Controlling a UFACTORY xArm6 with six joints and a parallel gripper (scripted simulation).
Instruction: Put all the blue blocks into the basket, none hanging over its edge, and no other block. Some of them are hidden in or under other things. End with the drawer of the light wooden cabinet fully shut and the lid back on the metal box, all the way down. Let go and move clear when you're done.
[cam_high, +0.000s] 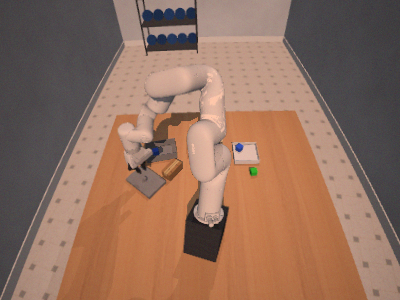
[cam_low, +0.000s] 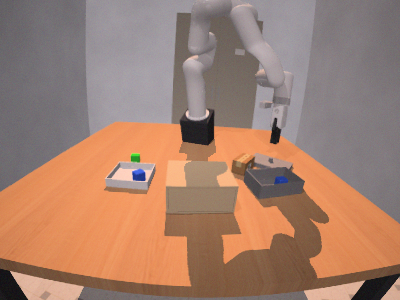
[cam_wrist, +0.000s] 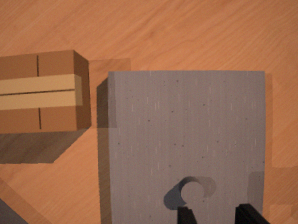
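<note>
The grey metal box lies 190 mm ahead of my hand, 110 mm to the right of it and 100 mm below it. Round my hand: small brown box: 160 mm to the right, 90 mm below, 30 mm ahead; then drawer: 390 mm to the right, 180 mm ahead, 90 mm below; then red block: 180 mm to the right, 110 mm below, 40 mm ahead.
</note>
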